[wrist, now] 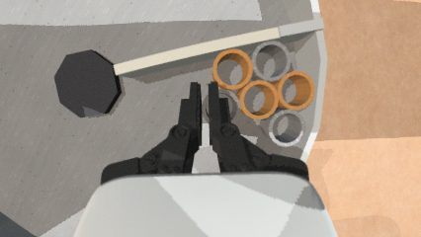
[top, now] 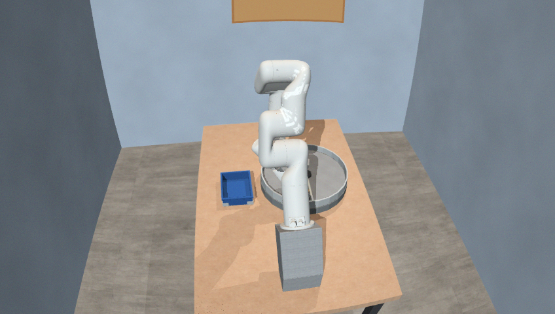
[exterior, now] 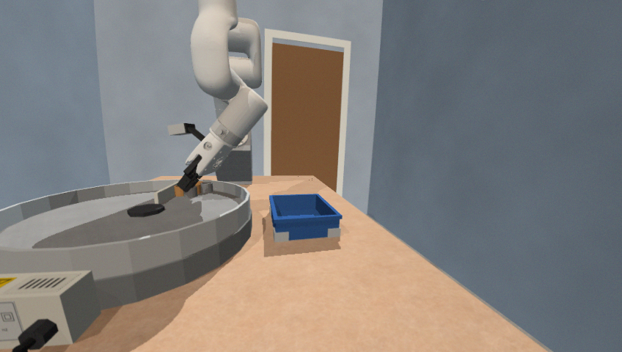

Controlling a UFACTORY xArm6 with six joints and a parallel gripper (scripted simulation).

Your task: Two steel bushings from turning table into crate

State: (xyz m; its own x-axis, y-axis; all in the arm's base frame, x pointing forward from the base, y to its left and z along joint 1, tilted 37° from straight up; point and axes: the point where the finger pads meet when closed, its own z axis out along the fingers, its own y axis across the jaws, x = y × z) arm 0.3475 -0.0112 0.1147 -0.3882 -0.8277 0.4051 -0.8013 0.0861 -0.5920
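My gripper is now 20 mm short of the blue crate, 290 mm to the right of it and 70 mm above it. Round my hand: turning table (110 mm ahead, 30 mm to the right, 40 mm below).
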